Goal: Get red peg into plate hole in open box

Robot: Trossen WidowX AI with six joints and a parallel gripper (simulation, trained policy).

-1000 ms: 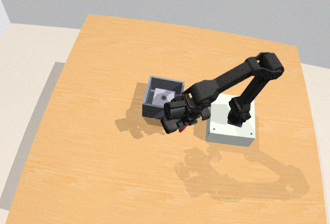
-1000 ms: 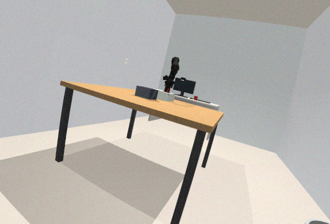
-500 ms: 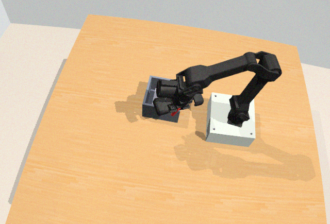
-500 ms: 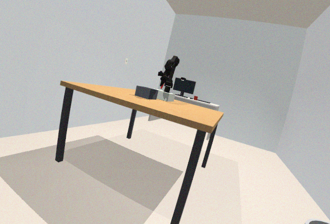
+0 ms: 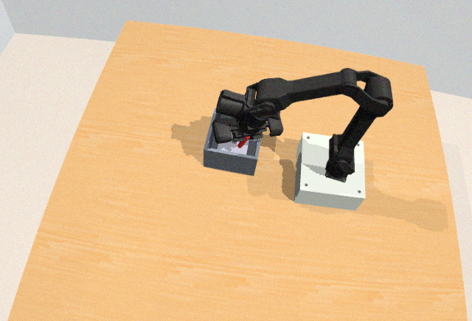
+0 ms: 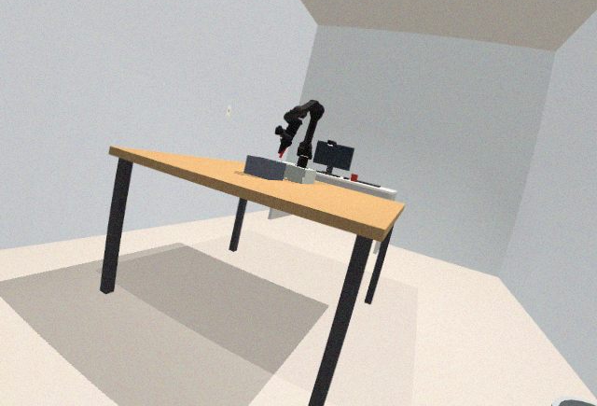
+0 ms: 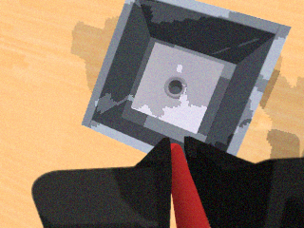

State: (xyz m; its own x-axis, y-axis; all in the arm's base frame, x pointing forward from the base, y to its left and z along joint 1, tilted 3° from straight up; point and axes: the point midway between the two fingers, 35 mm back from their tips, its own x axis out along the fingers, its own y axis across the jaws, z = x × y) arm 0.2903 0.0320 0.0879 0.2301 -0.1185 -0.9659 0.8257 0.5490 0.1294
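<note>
The pale plate lies 3 cm ahead of my gripper tip, 5 cm to the right of it and 10 cm below it. Also, from my gripper tip: grey box: 3 cm ahead, 5 cm to the right, 12 cm below; red peg: 1 cm behind, 2 cm to the left, 2 cm above.
</note>
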